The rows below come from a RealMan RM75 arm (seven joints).
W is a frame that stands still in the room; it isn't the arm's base.
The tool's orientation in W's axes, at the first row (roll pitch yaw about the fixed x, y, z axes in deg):
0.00 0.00 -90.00
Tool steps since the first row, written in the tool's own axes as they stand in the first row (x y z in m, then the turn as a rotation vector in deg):
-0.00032 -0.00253 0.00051 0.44 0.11 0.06
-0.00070 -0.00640 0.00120 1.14 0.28 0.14
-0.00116 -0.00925 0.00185 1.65 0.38 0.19
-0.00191 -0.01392 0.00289 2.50 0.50 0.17
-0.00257 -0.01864 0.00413 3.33 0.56 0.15
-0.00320 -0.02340 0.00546 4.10 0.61 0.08
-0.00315 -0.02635 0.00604 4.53 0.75 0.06
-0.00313 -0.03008 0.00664 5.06 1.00 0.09
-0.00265 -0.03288 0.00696 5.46 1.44 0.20
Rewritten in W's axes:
-0.00253 0.00032 0.00051 0.11 -0.44 0.06
-0.00640 0.00070 0.00120 0.28 -1.14 0.14
-0.00925 0.00116 0.00185 0.38 -1.65 0.19
-0.01392 0.00191 0.00289 0.50 -2.50 0.17
-0.01864 0.00257 0.00413 0.56 -3.33 0.15
-0.02340 0.00320 0.00546 0.61 -4.10 0.08
-0.02635 0.00315 0.00604 0.75 -4.53 0.06
-0.03008 0.00313 0.00664 1.00 -5.06 0.09
-0.03288 0.00265 0.00696 1.44 -5.46 0.20

